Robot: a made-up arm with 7 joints. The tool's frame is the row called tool. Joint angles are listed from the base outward.
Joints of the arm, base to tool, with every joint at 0 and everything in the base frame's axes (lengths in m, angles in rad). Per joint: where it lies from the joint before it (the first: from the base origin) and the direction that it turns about. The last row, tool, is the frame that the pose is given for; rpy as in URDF.
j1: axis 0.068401 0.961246 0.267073 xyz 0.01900 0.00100 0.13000
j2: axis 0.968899 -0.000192 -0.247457 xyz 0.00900 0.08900 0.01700
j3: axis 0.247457 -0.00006 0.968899 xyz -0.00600 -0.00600 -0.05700
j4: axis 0.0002 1 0.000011 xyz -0.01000 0.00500 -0.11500
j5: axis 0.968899 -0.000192 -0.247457 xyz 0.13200 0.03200 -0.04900
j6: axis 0.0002 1 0.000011 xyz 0.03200 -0.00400 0.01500
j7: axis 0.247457 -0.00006 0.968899 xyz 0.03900 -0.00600 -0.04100
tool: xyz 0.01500 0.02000 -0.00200 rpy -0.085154 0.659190 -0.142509
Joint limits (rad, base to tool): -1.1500..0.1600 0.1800..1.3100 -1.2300..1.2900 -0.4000..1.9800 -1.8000..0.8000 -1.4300..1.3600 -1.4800..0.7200
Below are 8 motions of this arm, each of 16 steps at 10 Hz.
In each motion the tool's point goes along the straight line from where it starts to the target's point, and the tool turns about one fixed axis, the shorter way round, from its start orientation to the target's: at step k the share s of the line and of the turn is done. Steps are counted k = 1, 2, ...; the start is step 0. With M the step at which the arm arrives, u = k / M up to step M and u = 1 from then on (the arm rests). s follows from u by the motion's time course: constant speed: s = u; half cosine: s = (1 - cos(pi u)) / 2; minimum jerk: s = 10 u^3 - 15 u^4 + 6 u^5.
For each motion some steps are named. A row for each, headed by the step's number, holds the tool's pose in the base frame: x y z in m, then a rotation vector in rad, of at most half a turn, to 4 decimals.
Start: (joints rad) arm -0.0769 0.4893 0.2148 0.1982 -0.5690 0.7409 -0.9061
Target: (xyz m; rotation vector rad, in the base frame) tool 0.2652 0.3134 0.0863 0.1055 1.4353 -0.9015
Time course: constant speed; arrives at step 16
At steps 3, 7, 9, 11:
3: 0.2136 0.2567 -0.0621 -0.4255 1.2319 -0.8470
7: 0.2295 0.2742 -0.0165 -0.2653 1.3005 -0.8680
9: 0.2374 0.2829 0.0064 -0.1841 1.3328 -0.8772
11: 0.2454 0.2916 0.0292 -0.1022 1.3638 -0.8853

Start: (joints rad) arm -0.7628 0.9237 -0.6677 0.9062 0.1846 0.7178 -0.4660
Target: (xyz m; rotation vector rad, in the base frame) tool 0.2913 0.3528 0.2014 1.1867 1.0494 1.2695
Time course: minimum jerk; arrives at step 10
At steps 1, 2, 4, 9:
1: 0.2977 0.3177 -0.0043 1.0087 1.8627 0.2297
2: 0.2974 0.3195 0.0059 1.0242 1.8304 0.2865
4: 0.2957 0.3287 0.0598 1.0944 1.6458 0.5775
9: 0.2914 0.3525 0.1996 1.1864 1.0578 1.2616

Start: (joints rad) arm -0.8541 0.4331 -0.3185 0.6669 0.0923 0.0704 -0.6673
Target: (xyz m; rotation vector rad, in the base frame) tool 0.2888 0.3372 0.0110 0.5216 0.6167 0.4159
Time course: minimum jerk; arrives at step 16
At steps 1, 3, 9, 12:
1: 0.3904 0.1278 -0.0065 0.7533 0.8056 -0.8123
3: 0.3857 0.1375 -0.0057 0.7459 0.8007 -0.7537
9: 0.3279 0.2566 0.0043 0.6283 0.7097 -0.0495
12: 0.2993 0.3155 0.0092 0.5524 0.6442 0.2914

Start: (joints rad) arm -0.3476 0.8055 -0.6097 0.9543 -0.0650 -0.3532 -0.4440
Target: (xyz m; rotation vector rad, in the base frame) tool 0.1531 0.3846 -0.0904 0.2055 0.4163 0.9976
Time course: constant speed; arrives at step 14
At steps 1, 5, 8, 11, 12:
1: 0.2338 0.2927 -0.1364 0.8352 1.2585 -0.5305
5: 0.2090 0.3210 -0.1222 0.6666 1.0421 -0.0254
8: 0.1904 0.3422 -0.1116 0.5248 0.8538 0.3334
11: 0.1717 0.3634 -0.1010 0.3709 0.6449 0.6747
12: 0.1655 0.3705 -0.0975 0.3170 0.5709 0.7844

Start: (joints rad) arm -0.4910 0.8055 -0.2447 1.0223 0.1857 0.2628 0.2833
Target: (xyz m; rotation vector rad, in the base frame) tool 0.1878 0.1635 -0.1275 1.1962 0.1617 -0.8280
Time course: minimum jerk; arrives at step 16
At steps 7, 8, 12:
7: 0.2197 0.2753 -0.0859 1.1728 0.9067 0.0545
8: 0.2137 0.2542 -0.0937 1.1962 0.7749 -0.1179
12: 0.1932 0.1823 -0.1205 1.2096 0.2942 -0.6859

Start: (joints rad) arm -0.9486 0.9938 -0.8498 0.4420 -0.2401 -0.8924 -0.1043
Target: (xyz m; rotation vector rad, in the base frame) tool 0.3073 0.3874 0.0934 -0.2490 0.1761 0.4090
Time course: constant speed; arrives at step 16
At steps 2, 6, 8, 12, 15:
2: 0.3671 0.1576 0.0884 0.8516 -0.1716 -0.6313
6: 0.3500 0.2232 0.0898 0.5415 -0.0693 -0.3305
8: 0.3415 0.2561 0.0905 0.3851 -0.0191 -0.1811
12: 0.3244 0.3217 0.0920 0.0697 0.0797 0.1153
15: 0.3116 0.3710 0.0930 -0.1690 0.1522 0.3359

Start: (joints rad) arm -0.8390 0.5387 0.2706 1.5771 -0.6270 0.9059 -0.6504
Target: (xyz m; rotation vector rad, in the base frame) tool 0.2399 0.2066 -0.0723 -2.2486 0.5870 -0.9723
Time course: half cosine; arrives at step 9
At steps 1, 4, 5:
1: 0.2124 0.2356 -0.1235 -1.3409 1.5045 -0.3594
4: 0.2233 0.2242 -0.1033 -1.7384 1.2007 -0.6091
5: 0.2282 0.2190 -0.0941 -1.9033 1.0379 -0.7197

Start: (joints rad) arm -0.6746 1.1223 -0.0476 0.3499 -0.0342 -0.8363 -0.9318
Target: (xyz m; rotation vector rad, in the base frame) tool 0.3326 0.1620 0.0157 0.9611 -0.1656 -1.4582
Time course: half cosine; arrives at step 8
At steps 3, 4, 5, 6, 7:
3: 0.3374 0.2091 0.1296 1.4140 -0.0026 -1.0084
4: 0.3361 0.1961 0.0981 1.2964 -0.0481 -1.1403
5: 0.3347 0.1830 0.0666 1.1728 -0.0934 -1.2667
6: 0.3336 0.1720 0.0398 1.0634 -0.1315 -1.3693
7: 0.3329 0.1646 0.0220 0.9880 -0.1568 -1.4354

